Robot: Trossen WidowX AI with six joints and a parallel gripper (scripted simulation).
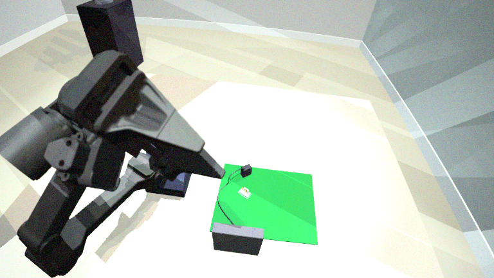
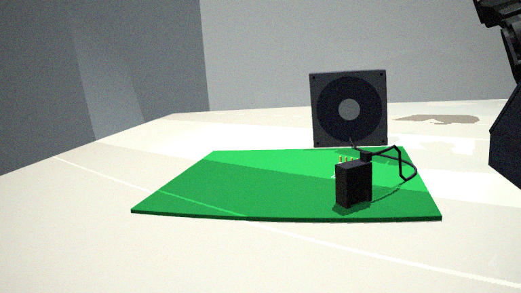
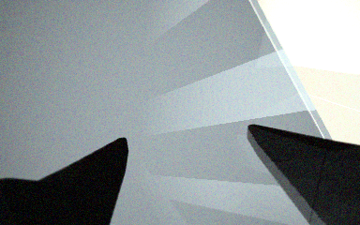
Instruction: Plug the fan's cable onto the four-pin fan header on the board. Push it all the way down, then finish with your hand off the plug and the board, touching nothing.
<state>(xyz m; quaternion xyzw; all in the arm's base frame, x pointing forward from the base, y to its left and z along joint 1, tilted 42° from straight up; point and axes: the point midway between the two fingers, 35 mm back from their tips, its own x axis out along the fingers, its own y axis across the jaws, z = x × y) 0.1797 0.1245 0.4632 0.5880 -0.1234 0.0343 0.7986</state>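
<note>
The black plug lies 460 mm below my gripper tip, 340 mm to the left of it and 20 mm behind it. Also, from my gripper tip: green board 490 mm below, 260 mm to the left, 70 mm ahead; then fan 420 mm below, 100 mm to the left, 10 mm ahead.
</note>
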